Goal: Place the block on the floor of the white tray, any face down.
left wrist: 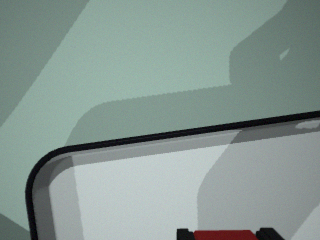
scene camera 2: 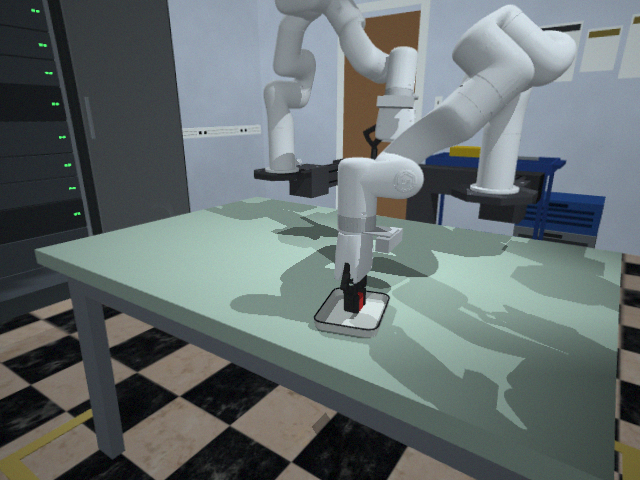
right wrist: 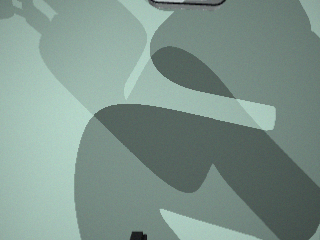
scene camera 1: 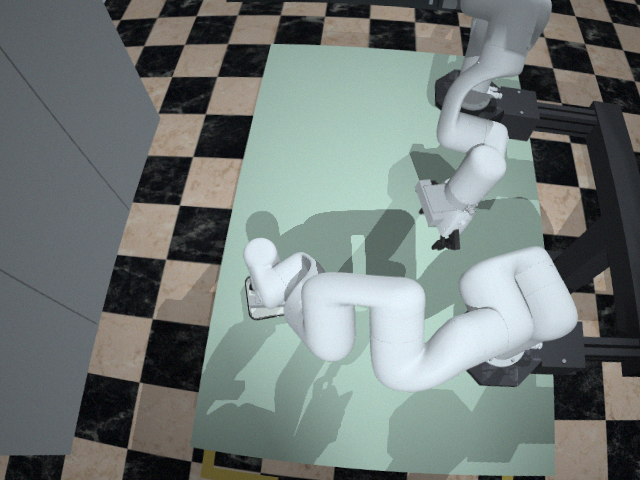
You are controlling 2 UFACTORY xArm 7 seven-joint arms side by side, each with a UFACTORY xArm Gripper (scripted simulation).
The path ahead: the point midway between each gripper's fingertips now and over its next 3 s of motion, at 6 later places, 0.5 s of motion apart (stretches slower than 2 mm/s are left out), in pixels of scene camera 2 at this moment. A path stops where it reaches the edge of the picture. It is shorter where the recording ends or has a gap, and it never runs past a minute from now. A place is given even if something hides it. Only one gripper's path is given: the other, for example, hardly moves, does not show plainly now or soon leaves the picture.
My left gripper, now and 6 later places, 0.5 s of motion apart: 354, 308; 354, 310; 354, 311; 354, 308; 354, 294; 354, 284; 354, 280
